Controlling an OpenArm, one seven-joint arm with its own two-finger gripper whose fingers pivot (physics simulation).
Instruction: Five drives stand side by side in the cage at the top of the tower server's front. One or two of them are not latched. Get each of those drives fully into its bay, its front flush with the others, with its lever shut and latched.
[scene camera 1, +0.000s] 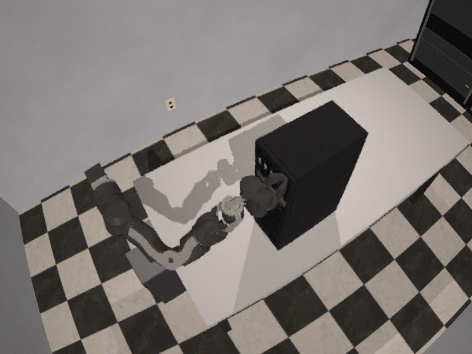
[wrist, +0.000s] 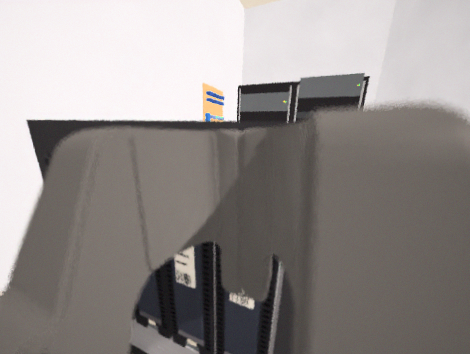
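Observation:
The black tower server (scene camera 1: 325, 160) (wrist: 39, 137) stands upright, its front facing the arm. In scene camera 1, small light marks of the drives (scene camera 1: 262, 163) show high on its front; the gripper hides the rest. My gripper (scene camera 1: 283, 191) (wrist: 251, 209) is shut and empty, close in front of the tower's front. In the wrist view, parts of dark blue drives show below the fingers: one drive (wrist: 189, 305) with a white label, and another drive (wrist: 241, 327) to its right, whose upper part the fingertips cover. The levers, and which drive is unlatched, cannot be told. Contact is unclear.
The tower stands on a white table (scene camera 1: 395, 125). The arm (scene camera 1: 170, 257) reaches across the table's near-left part. Black racks (scene camera 1: 447, 55) (wrist: 265, 107) stand beyond the table. A wall outlet (scene camera 1: 171, 104) and an orange poster (wrist: 212, 100) are on the walls.

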